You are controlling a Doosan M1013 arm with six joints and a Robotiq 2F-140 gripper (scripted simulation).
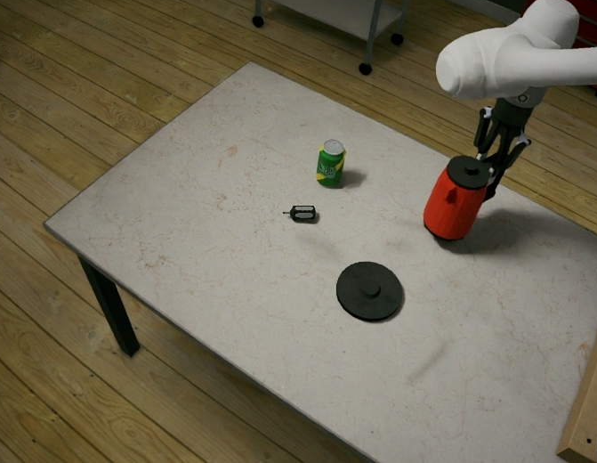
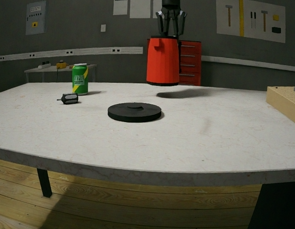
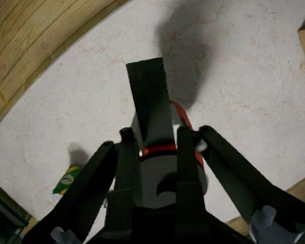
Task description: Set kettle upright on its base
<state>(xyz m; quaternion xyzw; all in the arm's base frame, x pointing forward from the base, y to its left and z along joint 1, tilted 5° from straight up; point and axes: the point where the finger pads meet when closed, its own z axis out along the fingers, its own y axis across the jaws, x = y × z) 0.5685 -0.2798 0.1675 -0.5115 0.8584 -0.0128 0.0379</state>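
Right now the red kettle is 6 cm below my hand, 3 cm to the left of it and 2 cm ahead of it. Also, from my hand: black round base (31 cm to the left, 19 cm below, 12 cm ahead); then black tool (36 cm ahead, 20 cm to the left, 18 cm below).
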